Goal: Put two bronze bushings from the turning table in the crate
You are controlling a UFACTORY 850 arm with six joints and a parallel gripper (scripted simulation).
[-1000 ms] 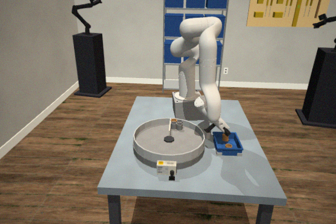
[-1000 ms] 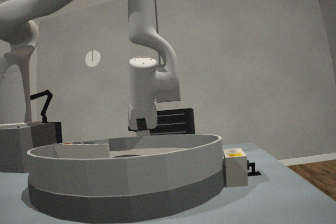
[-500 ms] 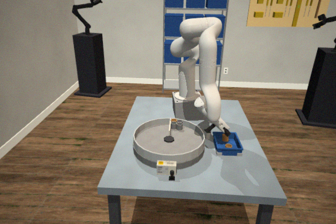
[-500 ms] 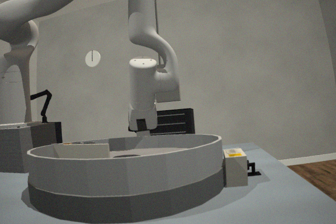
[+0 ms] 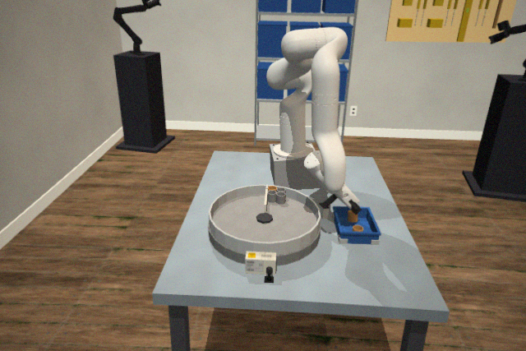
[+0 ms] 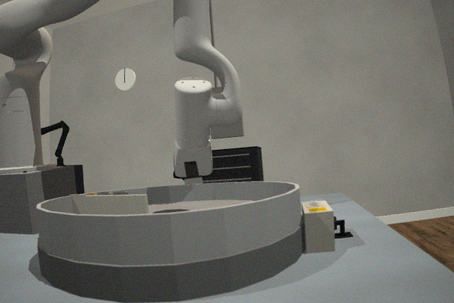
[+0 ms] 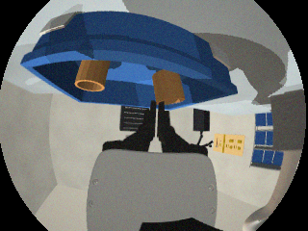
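Now: hand 40 mm short of the blue crate and 50 mm above it. Round my hand: turning table (130 mm ahead, 340 mm to the right, 20 mm below).
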